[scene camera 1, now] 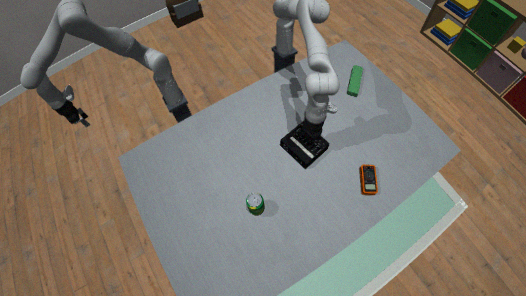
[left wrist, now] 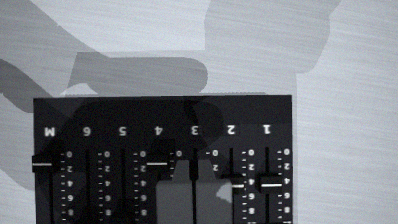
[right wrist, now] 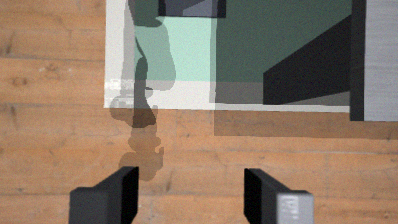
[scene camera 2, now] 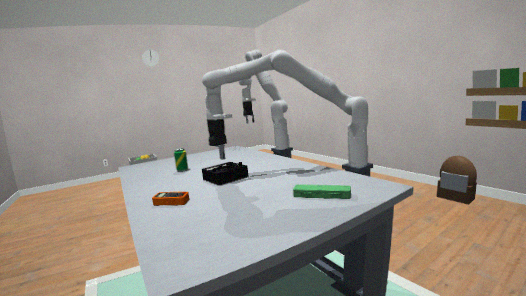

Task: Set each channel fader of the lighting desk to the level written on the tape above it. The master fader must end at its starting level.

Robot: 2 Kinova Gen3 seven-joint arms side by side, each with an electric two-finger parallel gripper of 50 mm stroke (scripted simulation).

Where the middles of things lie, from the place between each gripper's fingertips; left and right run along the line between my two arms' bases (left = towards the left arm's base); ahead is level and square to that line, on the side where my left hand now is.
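Green block (scene camera 2: 306,191): 100 mm below my left hand, 200 mm behind it, 430 mm to the left of it. By its middle, green block nearer to my left hand than to my right hand.
From my right hand, the green block: 170 mm below, 1300 mm to the left, 390 mm ahead.
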